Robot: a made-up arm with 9 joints. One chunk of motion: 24 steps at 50 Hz.
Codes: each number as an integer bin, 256 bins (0 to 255) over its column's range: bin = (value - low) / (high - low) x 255, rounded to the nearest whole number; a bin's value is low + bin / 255 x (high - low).
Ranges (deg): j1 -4..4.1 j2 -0.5..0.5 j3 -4.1..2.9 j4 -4..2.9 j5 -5.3..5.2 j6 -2.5..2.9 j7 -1.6..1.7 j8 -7.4..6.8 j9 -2.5..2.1
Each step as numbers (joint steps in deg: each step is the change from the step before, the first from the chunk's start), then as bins.
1 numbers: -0.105 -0.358 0.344 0.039 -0.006 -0.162 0.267 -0.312 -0.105
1 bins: 123 36 162 149 129 110 144 127 133
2 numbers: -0.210 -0.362 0.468 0.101 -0.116 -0.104 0.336 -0.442 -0.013
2 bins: 119 35 166 152 126 113 150 125 138
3 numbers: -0.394 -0.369 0.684 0.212 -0.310 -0.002 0.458 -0.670 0.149
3 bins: 114 33 174 156 121 118 159 121 147
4 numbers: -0.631 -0.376 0.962 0.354 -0.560 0.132 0.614 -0.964 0.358
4 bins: 106 32 184 161 115 124 171 116 158
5 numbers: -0.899 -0.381 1.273 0.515 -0.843 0.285 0.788 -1.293 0.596
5 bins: 98 30 196 167 108 132 185 110 172
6 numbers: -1.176 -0.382 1.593 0.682 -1.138 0.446 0.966 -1.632 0.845
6 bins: 89 30 207 173 101 139 198 104 185
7 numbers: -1.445 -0.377 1.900 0.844 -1.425 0.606 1.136 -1.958 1.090
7 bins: 80 31 219 179 94 147 211 98 199
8 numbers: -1.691 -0.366 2.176 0.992 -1.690 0.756 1.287 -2.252 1.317
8 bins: 73 34 229 184 88 154 223 92 212
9 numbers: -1.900 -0.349 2.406 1.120 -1.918 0.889 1.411 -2.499 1.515
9 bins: 66 39 237 189 82 160 233 88 223
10 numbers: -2.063 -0.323 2.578 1.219 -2.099 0.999 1.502 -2.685 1.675
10 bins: 61 45 243 193 78 165 240 85 231
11 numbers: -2.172 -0.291 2.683 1.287 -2.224 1.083 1.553 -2.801 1.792
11 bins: 58 53 247 195 75 169 244 83 238
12 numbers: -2.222 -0.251 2.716 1.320 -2.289 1.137 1.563 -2.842 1.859
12 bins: 56 63 248 197 73 172 244 82 242
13 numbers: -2.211 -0.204 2.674 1.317 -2.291 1.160 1.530 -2.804 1.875
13 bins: 56 75 247 196 73 173 242 83 243
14 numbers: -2.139 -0.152 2.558 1.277 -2.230 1.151 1.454 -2.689 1.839
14 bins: 59 89 243 195 75 172 236 85 241
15 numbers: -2.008 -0.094 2.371 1.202 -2.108 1.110 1.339 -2.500 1.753
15 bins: 63 104 236 192 78 170 227 88 236
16 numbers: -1.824 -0.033 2.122 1.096 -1.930 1.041 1.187 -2.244 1.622
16 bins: 69 119 227 188 82 167 215 93 229
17 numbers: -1.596 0.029 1.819 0.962 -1.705 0.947 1.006 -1.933 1.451
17 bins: 76 135 216 183 87 163 201 98 219
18 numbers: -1.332 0.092 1.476 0.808 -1.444 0.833 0.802 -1.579 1.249
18 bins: 84 151 203 178 94 157 186 105 208
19 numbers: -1.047 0.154 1.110 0.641 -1.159 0.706 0.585 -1.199 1.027
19 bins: 93 167 190 172 101 151 169 111 196
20 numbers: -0.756 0.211 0.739 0.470 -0.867 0.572 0.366 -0.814 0.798
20 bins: 102 181 176 165 108 145 152 118 183
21 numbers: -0.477 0.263 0.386 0.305 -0.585 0.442 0.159 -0.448 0.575
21 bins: 111 195 163 159 115 139 136 125 170
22 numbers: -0.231 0.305 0.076 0.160 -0.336 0.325 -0.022 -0.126 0.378
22 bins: 119 205 152 154 121 133 122 131 160
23 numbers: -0.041 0.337 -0.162 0.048 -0.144 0.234 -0.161 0.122 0.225
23 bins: 125 213 143 150 125 129 111 135 151
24 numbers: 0.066 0.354 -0.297 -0.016 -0.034 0.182 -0.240 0.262 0.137
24 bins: 128 218 139 147 128 127 105 138 146
